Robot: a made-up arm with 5 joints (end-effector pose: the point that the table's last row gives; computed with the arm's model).
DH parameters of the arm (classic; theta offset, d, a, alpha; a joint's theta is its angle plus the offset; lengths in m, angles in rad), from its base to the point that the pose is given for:
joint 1: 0 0.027 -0.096 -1.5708
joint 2: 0 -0.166 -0.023 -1.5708
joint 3: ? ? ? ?
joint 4: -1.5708 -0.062 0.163 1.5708
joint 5: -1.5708 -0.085 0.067 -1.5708
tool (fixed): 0 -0.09 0 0
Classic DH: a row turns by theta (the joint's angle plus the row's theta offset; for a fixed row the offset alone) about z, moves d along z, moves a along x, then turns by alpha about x.
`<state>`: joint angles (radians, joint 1 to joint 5).
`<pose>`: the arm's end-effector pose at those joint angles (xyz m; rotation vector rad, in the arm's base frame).
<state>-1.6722 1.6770 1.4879 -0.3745 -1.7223</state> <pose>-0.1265 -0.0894 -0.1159 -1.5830 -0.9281 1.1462</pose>
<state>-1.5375 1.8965 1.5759 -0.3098 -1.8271</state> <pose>-0.1223 -0.0741 -0.1665 -1.2897 -1.0468 1.0374</pose>
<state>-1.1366 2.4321 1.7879 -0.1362 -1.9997</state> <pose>-0.1706 -0.0052 -0.2484 -0.4026 -1.1498 1.0458</pose>
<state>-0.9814 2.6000 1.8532 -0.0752 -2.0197</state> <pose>-0.2099 0.0066 -0.2521 -0.0802 -1.1282 1.1155</pose>
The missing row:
joint 3: -1.5708 -0.078 0.109 1.5708
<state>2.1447 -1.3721 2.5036 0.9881 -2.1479</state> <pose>0.3888 0.0727 0.2291 -0.1600 3.0655 0.2473</pose>
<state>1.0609 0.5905 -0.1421 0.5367 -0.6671</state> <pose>-0.0654 -0.0179 0.0887 -1.1553 0.7716 1.0205</pose>
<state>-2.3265 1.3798 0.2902 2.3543 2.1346</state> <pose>0.1868 0.1495 -0.1462 0.0623 -0.2239 -0.0182</pose>
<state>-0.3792 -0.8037 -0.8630 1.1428 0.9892</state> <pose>-0.1655 0.2385 -0.0221 -1.5075 -1.6392 0.8522</pose>
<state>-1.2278 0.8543 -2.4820 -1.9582 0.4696</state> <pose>-0.0749 0.0776 0.2032 2.5683 0.9941 0.5395</pose>
